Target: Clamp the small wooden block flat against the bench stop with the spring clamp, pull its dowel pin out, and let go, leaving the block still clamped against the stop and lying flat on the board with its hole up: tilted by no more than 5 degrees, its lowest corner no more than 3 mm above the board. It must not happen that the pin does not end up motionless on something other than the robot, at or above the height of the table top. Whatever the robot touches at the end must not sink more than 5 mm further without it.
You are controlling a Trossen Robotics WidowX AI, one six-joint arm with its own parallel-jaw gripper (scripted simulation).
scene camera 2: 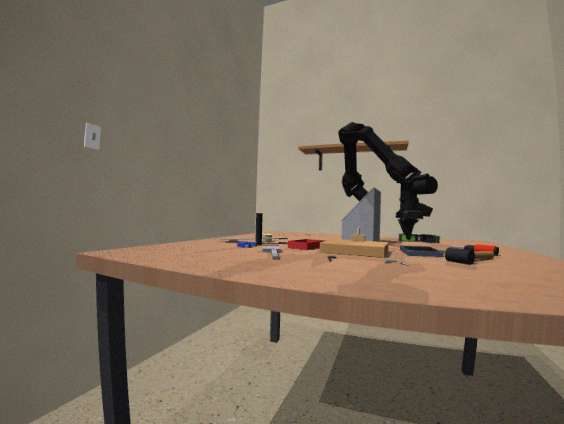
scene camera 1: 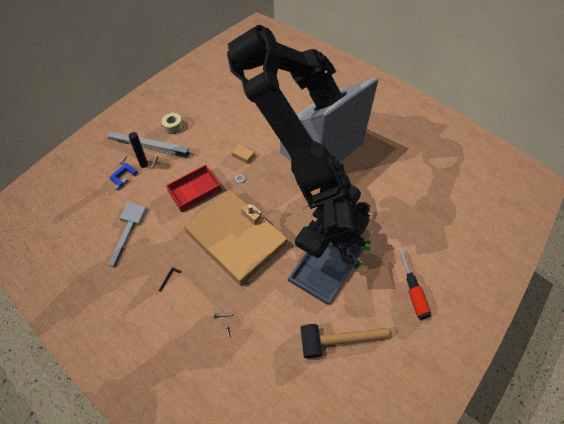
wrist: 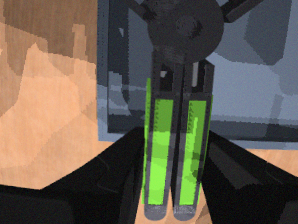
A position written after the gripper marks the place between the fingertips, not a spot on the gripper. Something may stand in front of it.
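A wooden board (scene camera 1: pixel 241 248) shares the scene with a scraper (scene camera 1: pixel 133 214) and a red tray (scene camera 1: pixel 187 187). The scraper is out of frame in the wrist view, and the red tray is out of frame in the wrist view too. The gripper (scene camera 1: pixel 325 235) can also be seen in the wrist view (wrist: pixel 171 139) and in scene camera 2 (scene camera 2: pixel 407 239).
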